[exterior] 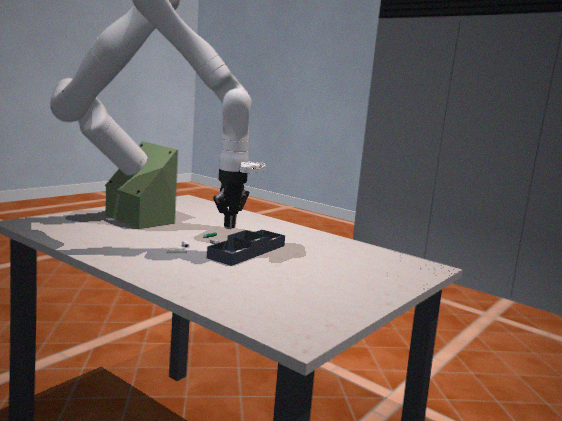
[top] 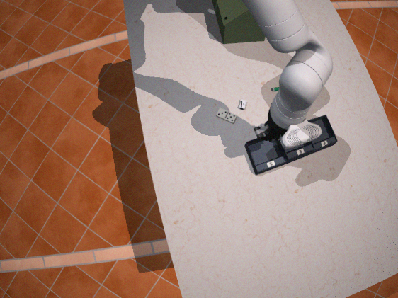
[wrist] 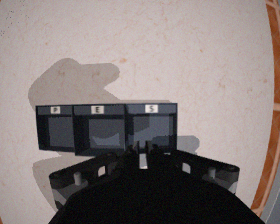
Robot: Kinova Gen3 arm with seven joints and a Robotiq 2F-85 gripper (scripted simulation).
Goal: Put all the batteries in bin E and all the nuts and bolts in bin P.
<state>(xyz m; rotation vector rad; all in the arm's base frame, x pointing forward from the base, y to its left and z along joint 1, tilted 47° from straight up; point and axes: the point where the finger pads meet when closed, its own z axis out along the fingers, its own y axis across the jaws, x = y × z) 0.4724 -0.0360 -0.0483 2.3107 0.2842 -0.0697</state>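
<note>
Right now the bin tray is 7 cm to the left of my hand and 7 cm below it. Round my hand: metal nut: 12 cm behind, 5 cm to the right, 9 cm below; bolt: 10 cm behind, 4 cm to the left, 9 cm below; cream domino: 10 cm behind, 10 cm to the right, 9 cm below.
</note>
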